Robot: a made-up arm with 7 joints.
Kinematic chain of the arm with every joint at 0, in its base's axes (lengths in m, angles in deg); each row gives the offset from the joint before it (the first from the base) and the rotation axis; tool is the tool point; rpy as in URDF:
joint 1: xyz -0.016 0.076 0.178 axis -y
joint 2: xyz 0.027 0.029 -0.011 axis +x
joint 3: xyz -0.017 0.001 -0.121 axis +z
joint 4: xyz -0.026 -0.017 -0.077 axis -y
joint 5: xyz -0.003 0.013 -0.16 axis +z
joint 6: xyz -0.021 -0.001 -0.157 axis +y
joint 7: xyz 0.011 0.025 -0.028 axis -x
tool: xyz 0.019 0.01 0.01 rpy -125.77 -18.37 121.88
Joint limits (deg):
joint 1: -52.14..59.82
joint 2: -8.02..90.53
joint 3: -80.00..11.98
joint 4: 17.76..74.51
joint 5: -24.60..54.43
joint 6: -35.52..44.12
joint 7: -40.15..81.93
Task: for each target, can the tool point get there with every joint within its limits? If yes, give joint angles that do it. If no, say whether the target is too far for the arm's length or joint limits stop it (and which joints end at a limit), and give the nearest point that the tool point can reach.
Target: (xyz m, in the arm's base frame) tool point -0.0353 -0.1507 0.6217
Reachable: no: joint limits stop it (at a limit: joint 1, joint 2, joint 4, joint 5, joint 6, joint 7) | nearest point 0.3112 -0.1147 0.2719 | short by 0.494 m
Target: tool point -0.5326 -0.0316 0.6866
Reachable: no: too far | nearest point 0.0555 0.3698 0.4709 | short by 0.744 m
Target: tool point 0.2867 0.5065 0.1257
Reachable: yes | joints 43.63 68.79 -31.59 42.71 44.16 2.52 1.83
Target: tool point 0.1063 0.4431 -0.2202
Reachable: yes | joints 2.19 54.68 -64.89 31.15 -13.39 32.84 30.04
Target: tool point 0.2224 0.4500 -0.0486
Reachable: yes | joints 1.86 64.89 -21.77 47.87 -6.75 -15.62 5.95
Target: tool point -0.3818 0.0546 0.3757
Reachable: no: joint limits stop it (at a limit: joint 1, joint 3, joint 4, joint 5, joint 6, joint 7) | nearest point -0.2644 -0.0109 -0.1066 | short by 0.501 m
